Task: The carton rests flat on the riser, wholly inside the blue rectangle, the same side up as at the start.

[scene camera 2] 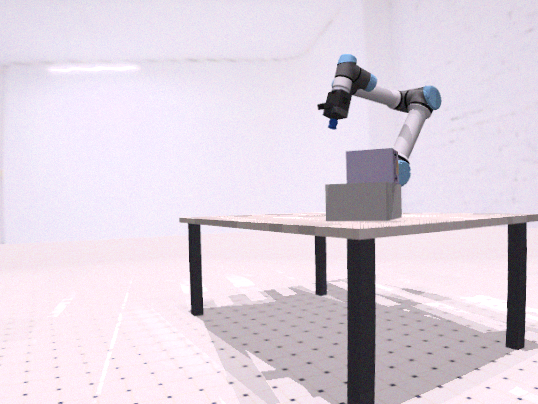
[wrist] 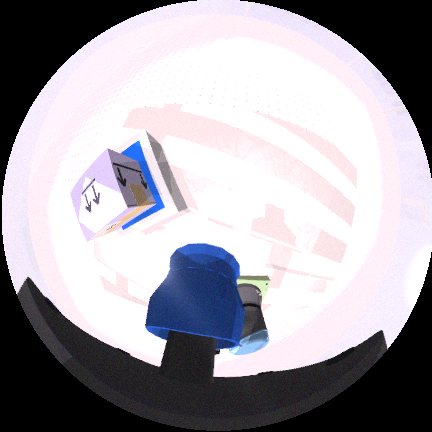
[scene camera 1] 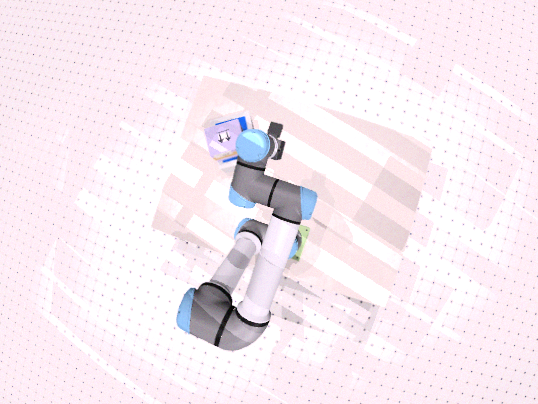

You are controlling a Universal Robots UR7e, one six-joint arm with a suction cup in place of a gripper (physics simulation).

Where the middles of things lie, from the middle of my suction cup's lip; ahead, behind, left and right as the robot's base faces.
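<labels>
Counted from my suction cup, the grey riser (scene camera 2: 376, 201) is 31 cm below, 23 cm to the left and 5 cm ahead. As for the lilac carton (scene camera 2: 374, 165), it is 19 cm below my suction cup, 24 cm to the left of it and 2 cm ahead of it.
</labels>
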